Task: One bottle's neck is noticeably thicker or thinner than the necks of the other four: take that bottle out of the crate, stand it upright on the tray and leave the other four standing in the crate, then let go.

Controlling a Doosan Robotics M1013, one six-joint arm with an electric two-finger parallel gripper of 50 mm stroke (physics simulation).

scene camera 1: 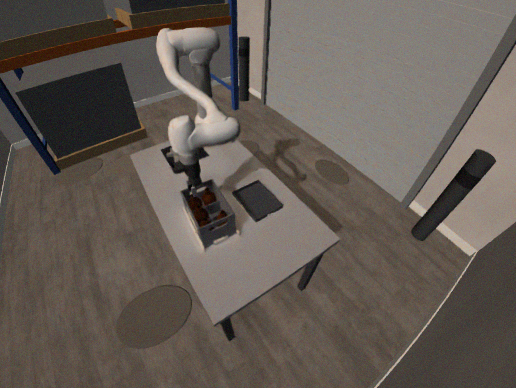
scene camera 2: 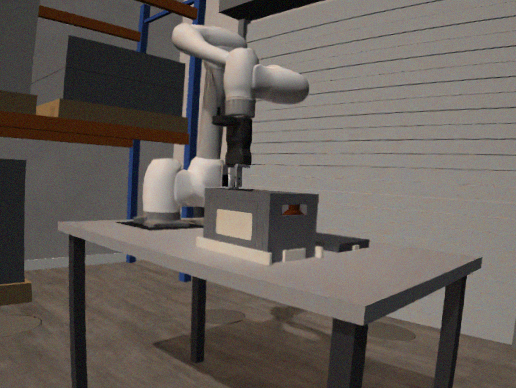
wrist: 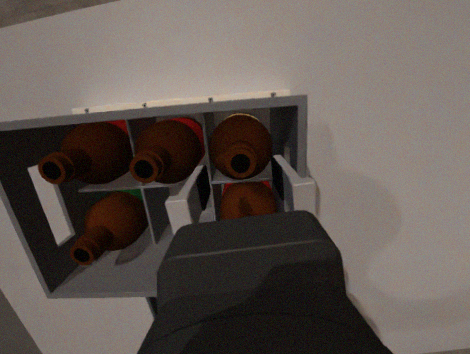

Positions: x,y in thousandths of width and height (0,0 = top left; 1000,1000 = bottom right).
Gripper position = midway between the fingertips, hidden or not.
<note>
In view: the gripper (scene camera 2: 449,481), a bottle (wrist: 244,629), a bottle (wrist: 356,431) and a bottle (wrist: 524,564).
The gripper is seen too in the wrist view (wrist: 510,490).
</note>
